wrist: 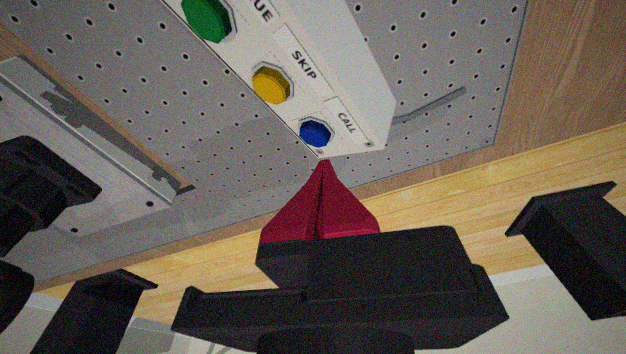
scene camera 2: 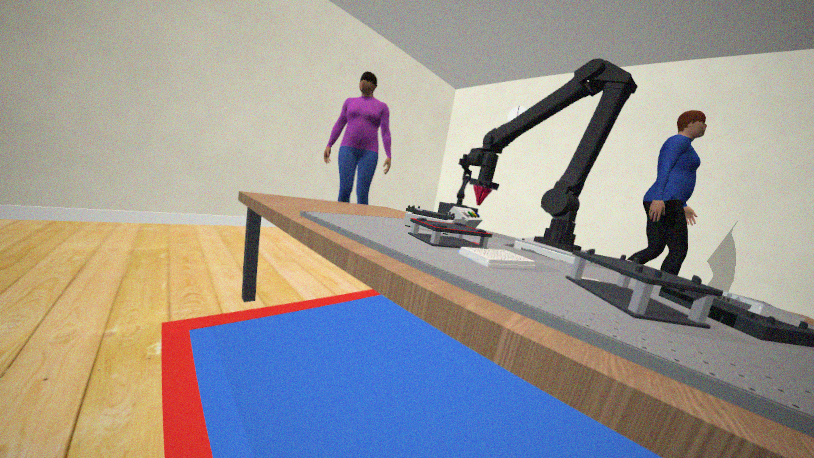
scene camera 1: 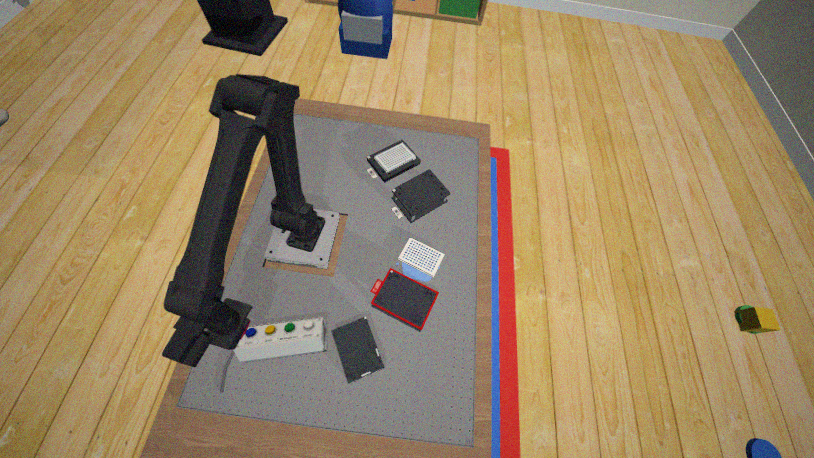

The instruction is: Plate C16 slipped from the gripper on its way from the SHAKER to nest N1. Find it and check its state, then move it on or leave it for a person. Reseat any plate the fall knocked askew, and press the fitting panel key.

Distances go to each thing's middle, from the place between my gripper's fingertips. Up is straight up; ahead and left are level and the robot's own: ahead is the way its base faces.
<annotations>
Now: the yellow SKIP button [wrist: 269,84] 50 mm ahead of my hand, 20 mm to the left of it and 40 mm below it. From my hand the other things lie so: dark shaker [scene camera 1: 357,349] (280 mm ahead, 40 mm to the left, 70 mm below).
</annotations>
